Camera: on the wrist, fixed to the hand. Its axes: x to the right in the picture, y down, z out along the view.
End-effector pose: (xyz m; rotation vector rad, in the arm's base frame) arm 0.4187 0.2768 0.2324 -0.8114 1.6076 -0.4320
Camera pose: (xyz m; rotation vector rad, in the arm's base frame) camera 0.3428 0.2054 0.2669 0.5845 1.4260 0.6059
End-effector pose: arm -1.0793 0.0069 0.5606 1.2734 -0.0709 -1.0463
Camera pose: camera -1.0418 0.0598 0.4720 0.8214 -1.1939 0.1466
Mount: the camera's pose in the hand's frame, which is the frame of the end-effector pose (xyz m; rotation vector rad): 0.0288 -0.0525 -0.0920 0.1954 -0.2976 1.5351
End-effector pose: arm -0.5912 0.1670 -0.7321 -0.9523 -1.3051 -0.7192
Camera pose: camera -0.5903 0.0637 -0.6950 -1.5477 -0.5221 0.7386
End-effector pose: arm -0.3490 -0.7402 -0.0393 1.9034 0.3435 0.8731
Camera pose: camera -0.3864 -0.6374 -0.0481 2.2610 -1.4491 1.4438
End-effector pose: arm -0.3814 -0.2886 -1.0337 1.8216 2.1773 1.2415
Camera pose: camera -0.4788 -0.3131 -0.9895 -2.6433 -0.3375 -0.4345
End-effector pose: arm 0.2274 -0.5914 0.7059 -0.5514 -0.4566 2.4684
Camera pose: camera 0.2729 -0.5151 0.6415 0.2847 -0.1617 -2.2011
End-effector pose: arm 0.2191 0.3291 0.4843 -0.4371 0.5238 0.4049
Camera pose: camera 0.2311 0.2474 0.4120 0.3137 0.5188 1.8379
